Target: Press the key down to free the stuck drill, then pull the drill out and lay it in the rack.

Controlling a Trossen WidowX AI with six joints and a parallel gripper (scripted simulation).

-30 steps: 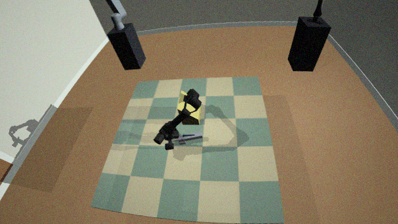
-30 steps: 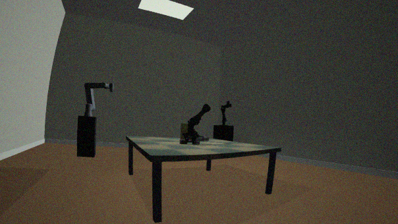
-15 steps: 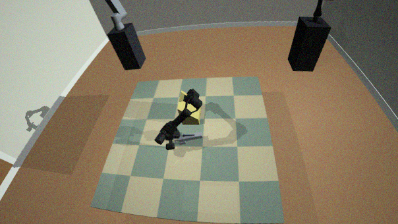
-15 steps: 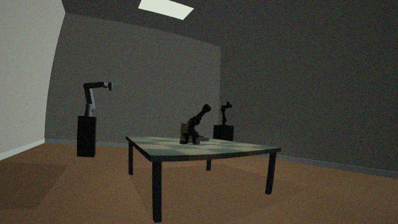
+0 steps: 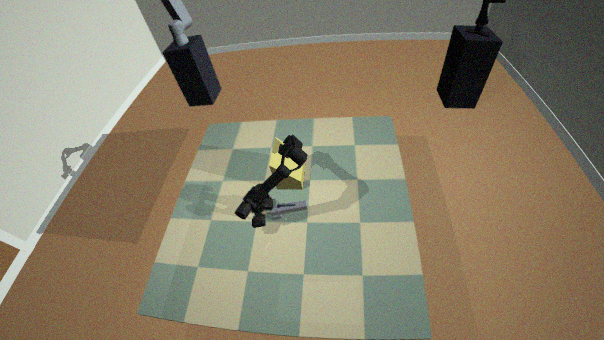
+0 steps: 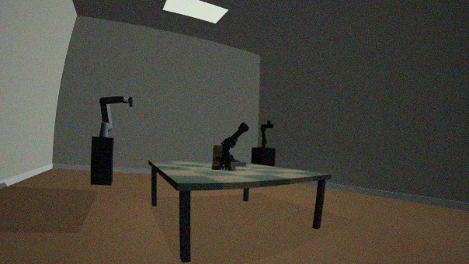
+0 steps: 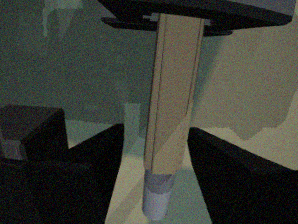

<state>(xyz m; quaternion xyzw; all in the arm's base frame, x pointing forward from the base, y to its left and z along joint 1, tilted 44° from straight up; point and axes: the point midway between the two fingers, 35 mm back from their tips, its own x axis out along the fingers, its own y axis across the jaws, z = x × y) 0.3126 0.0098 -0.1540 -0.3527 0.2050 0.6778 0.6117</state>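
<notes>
Right now my gripper tip is 40 mm to the right of the drill, 40 mm below it and 10 mm past it. The rest, counted from my gripper tip: dark round housing 140 mm to the left, 30 mm behind, 30 mm above.
</notes>
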